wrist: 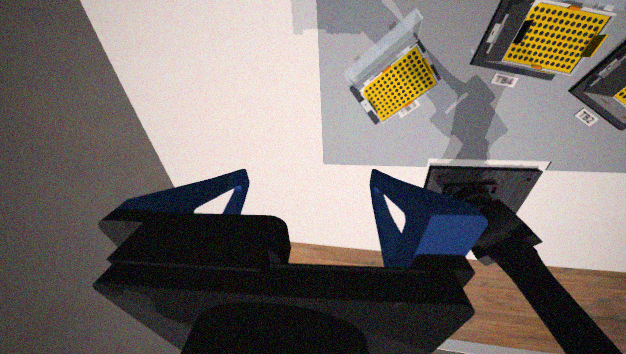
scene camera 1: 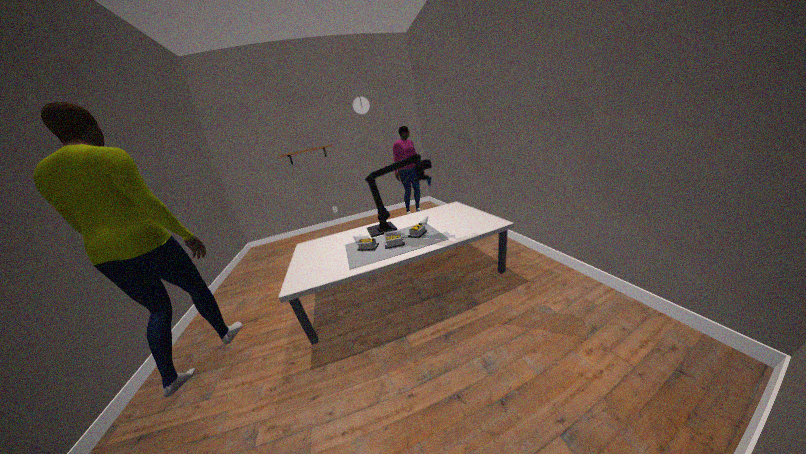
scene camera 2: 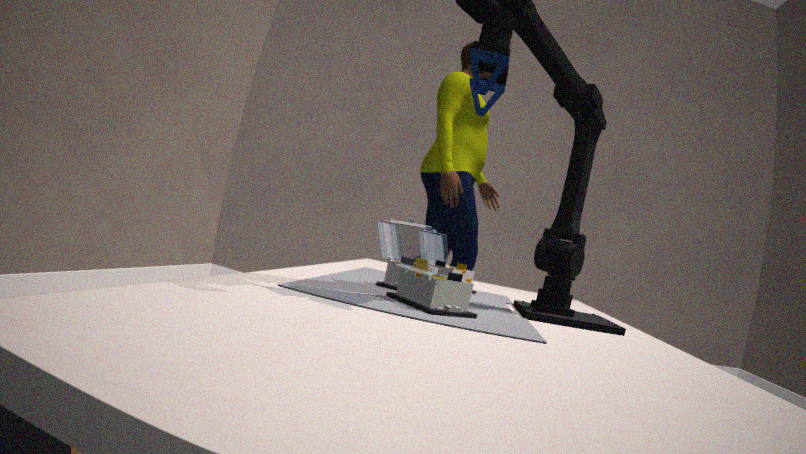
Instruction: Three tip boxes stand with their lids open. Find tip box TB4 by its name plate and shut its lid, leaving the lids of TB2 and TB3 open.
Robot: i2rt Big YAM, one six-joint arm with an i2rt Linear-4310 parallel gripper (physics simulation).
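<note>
Tip box TB4 is the middle box; its plate reads TB4 in the wrist view, where its lid does not show clearly. A box with a blurred plate, by its place TB3, stands at left in the wrist view with its clear lid up. TB2 is cut by the right edge there; its plate is readable. My gripper is open and empty, high above the table, apart from all boxes.
The boxes stand on a grey mat on the white table. The arm's black base plate is beside the mat. A yellow-topped person and a pink-topped person stand in the room.
</note>
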